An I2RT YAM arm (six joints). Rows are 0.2 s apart.
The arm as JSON. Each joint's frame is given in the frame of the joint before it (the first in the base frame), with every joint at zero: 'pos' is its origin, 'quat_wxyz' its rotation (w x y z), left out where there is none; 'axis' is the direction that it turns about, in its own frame. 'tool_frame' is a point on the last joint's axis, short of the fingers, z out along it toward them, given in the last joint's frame.
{
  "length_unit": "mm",
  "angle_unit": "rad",
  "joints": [
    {
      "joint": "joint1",
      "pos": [
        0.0,
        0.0,
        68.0
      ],
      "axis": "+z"
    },
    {
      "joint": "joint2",
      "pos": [
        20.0,
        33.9,
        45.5
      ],
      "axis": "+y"
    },
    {
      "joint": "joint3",
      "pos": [
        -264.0,
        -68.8,
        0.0
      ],
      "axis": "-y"
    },
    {
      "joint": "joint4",
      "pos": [
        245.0,
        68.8,
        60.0
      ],
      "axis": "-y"
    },
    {
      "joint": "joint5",
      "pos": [
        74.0,
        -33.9,
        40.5
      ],
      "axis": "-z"
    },
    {
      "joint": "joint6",
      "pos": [
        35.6,
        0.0,
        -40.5
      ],
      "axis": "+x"
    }
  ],
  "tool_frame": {
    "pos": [
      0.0,
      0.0,
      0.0
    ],
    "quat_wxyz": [
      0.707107,
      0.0,
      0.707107,
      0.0
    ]
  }
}
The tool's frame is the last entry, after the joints.
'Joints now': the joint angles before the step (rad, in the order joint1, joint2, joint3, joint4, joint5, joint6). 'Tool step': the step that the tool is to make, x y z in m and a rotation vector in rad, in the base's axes. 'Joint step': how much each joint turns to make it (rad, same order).
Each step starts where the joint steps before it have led.
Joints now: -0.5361 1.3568 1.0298 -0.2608 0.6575 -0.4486
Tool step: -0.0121 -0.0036 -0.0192 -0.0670 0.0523 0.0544
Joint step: -0.0349 -0.0362 -0.1306 0.1739 -0.0322 -0.1481
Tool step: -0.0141 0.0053 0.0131 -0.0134 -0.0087 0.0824
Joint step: -0.0208 -0.0813 -0.0193 -0.0121 -0.0885 -0.0642
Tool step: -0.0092 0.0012 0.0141 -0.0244 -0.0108 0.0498
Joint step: -0.0221 -0.0493 0.0089 -0.0116 -0.0594 -0.0492
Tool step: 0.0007 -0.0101 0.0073 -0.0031 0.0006 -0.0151
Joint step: -0.0297 0.0257 0.0432 -0.0118 -0.0123 -0.0095
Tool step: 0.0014 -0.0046 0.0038 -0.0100 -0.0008 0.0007
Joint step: -0.0110 0.0137 0.0193 0.0068 -0.0078 -0.0128
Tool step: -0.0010 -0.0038 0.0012 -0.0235 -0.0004 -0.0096
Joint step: -0.0123 0.0037 -0.0021 0.0295 0.0043 -0.0201
